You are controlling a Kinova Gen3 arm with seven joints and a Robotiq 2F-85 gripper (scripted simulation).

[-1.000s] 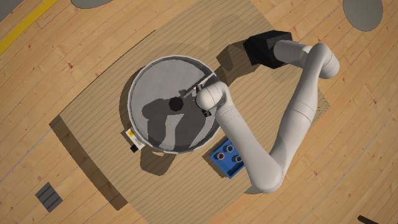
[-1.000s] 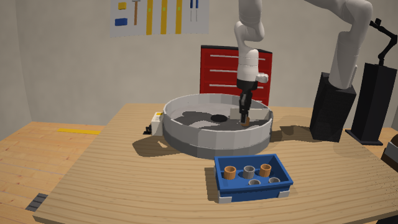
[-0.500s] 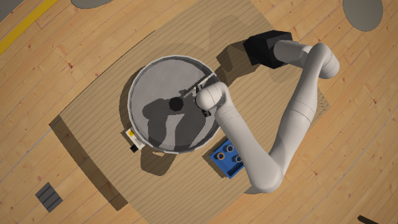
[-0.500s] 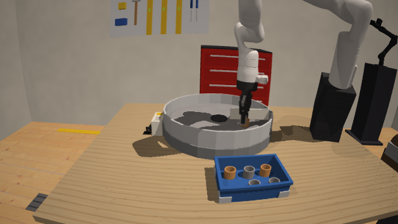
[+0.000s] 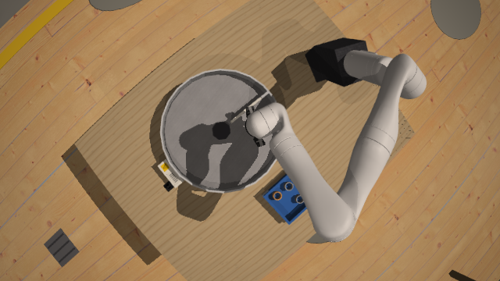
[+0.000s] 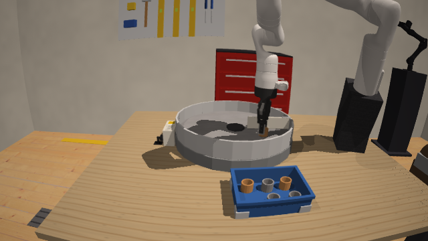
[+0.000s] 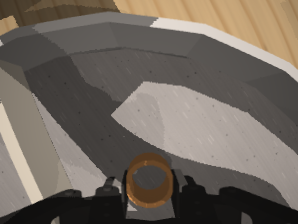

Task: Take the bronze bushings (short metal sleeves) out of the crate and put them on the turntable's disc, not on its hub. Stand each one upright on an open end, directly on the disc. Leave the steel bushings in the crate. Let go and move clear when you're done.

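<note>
Now: hand 100 mm short of the grey turntable disc, 50 mm to the left of it and 30 mm above it. The rest, counted from my hand: blue crate: 280 mm to the left, 60 mm below, 20 mm behind.
</note>
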